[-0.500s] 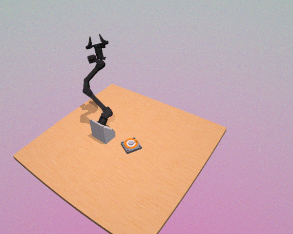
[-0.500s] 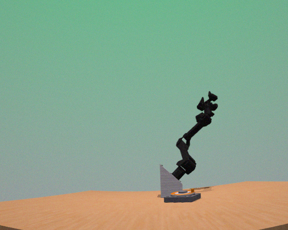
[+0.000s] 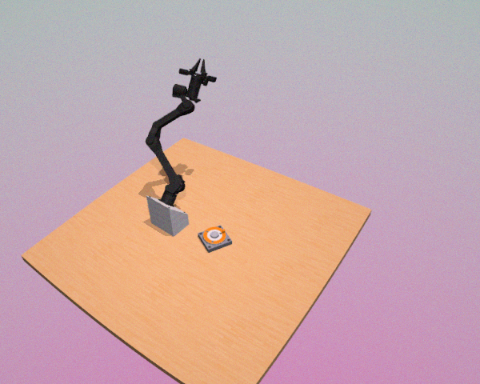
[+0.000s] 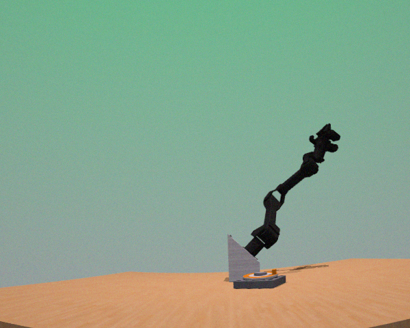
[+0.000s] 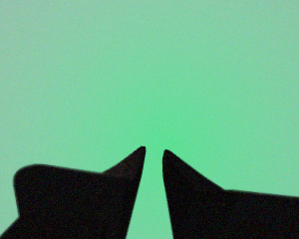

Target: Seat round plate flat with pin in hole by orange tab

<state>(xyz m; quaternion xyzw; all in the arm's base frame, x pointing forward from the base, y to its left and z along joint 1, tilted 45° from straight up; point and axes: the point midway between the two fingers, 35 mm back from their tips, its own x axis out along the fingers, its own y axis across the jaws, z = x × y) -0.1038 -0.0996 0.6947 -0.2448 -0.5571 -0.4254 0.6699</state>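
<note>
Now: gripper tip 660 mm above the grey base, 430 mm short of it and 390 mm to the left of it.
</note>
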